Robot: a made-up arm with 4 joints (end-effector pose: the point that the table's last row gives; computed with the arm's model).
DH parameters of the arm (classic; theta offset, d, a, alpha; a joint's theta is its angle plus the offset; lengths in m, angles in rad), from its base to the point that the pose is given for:
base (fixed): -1.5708 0.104 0 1.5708
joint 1: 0 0.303 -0.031 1.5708
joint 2: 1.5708 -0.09 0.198 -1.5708
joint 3: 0 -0.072 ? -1.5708
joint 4: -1.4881 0 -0.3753 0
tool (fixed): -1.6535 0.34 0 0
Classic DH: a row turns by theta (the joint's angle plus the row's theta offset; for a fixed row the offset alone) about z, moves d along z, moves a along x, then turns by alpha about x.
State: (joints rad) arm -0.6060 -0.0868 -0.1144 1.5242
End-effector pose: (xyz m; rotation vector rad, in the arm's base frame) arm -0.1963 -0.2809 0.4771 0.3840 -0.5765 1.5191
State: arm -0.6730 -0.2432 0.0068 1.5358
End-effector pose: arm -0.1491 -0.2561 0.4468 0.4878 -0.5901 1.7061
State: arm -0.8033 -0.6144 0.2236 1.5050
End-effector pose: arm -0.0934 -0.1805 0.4150 0.5849 -0.6146 2.0900
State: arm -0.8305 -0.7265 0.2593 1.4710
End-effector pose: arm -0.0872 -0.1650 0.4144 0.5707 -0.6244 2.1737
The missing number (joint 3, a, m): 0.034
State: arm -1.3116 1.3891 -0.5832 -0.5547
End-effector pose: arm -0.8031 -0.1231 0.6586 0.5732 0.6632 -1.9048
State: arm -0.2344 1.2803 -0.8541 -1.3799
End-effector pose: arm -0.6737 0.6437 0.2734 0.1273 -0.8535 -2.5712
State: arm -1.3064 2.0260 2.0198 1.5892
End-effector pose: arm -0.3165 0.3719 0.0873 -2.8858 0.2611 0.6319
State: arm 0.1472 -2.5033 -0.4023 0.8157
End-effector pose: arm -0.0467 0.2932 0.5705 -0.4656 0.1819 -2.9482
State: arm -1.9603 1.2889 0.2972 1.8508
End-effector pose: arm -0.1874 -0.2418 -0.1557 2.1988 -0.5743 0.3855
